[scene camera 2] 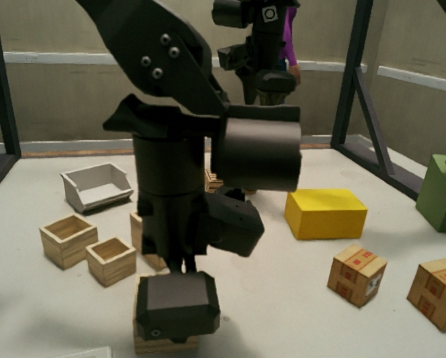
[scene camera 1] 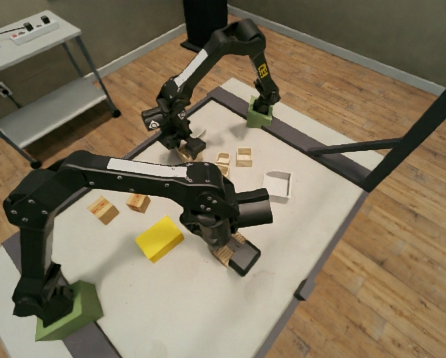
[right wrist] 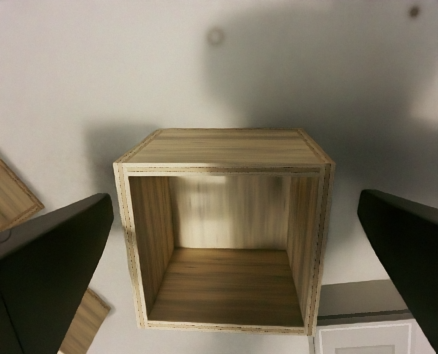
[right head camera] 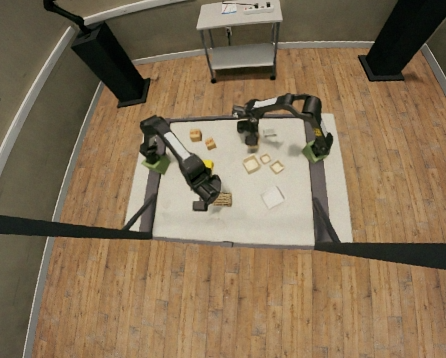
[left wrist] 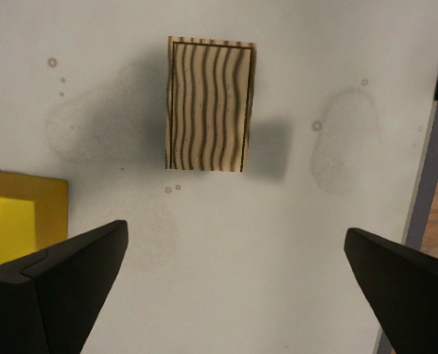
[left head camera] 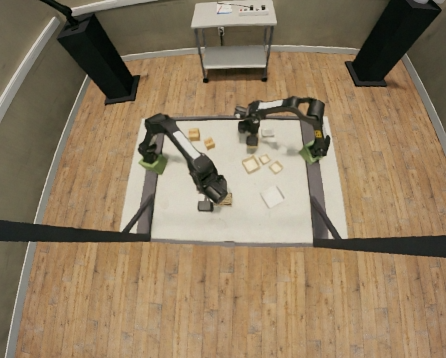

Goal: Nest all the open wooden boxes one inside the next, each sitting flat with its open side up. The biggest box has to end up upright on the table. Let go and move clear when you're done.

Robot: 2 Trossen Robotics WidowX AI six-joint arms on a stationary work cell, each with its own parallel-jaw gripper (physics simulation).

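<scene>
A wooden box [scene camera 2: 167, 346] [right wrist: 242, 145] stands open side up under my right gripper [right wrist: 235, 203], which is open, its fingers on either side of the box. The biggest-looking box [left head camera: 251, 164] [right head camera: 251, 165] stands open side up in front of it, mostly hidden in scene camera 2. The smallest box [left head camera: 265, 159] [scene camera 2: 111, 267] and another small box [left head camera: 276, 167] [scene camera 1: 244, 161] [scene camera 2: 70, 250] stand open side up, separate, close by. My left gripper [left wrist: 237, 234] is open and empty, above the table near a striped wooden block [right head camera: 223, 199] [left wrist: 210, 105] showing a flat closed top.
A yellow block [scene camera 1: 160, 239] [scene camera 2: 325, 215] and two printed cartons [left head camera: 194, 134] [left head camera: 209, 143] lie on the left side. A white open bin [left head camera: 272, 197] [scene camera 2: 97, 192] is front right. A small grey-white item [left head camera: 268, 133] [right wrist: 365, 335] is beside the box under the right gripper.
</scene>
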